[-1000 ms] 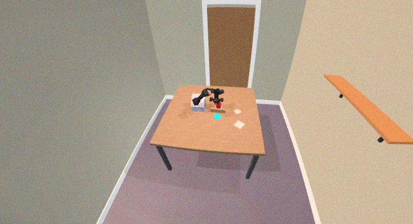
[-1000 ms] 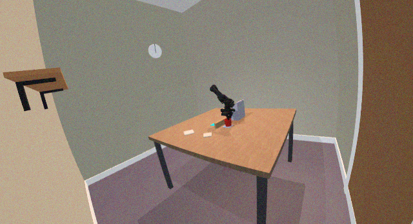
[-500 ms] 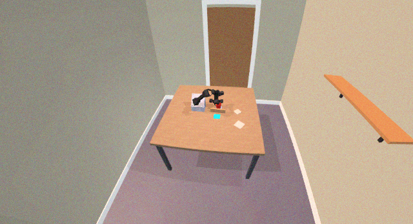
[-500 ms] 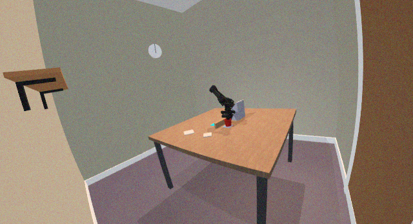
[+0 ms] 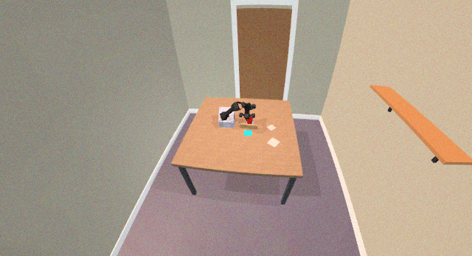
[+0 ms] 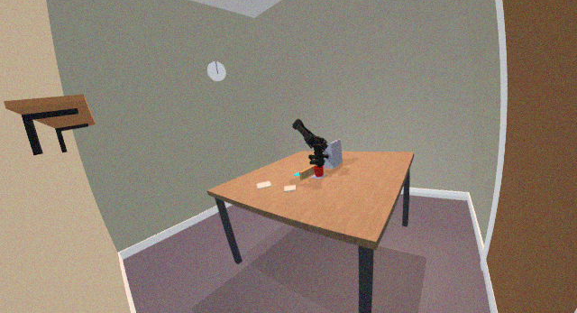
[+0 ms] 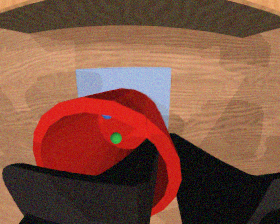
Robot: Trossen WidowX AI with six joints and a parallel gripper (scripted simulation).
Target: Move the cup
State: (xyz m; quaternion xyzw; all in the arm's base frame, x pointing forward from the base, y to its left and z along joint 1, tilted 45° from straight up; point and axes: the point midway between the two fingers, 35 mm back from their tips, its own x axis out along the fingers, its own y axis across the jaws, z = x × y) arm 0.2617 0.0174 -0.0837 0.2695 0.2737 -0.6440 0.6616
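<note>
Right now the green marble is 4 cm ahead of my gripper tip, 1 cm to the left of it and 2 cm below it. Round my gripper tip: low wooden bar (3 cm ahead, 9 cm to the right, 2 cm below); then red cup (3 cm ahead); then light blue pad (3 cm ahead, 5 cm below).
</note>
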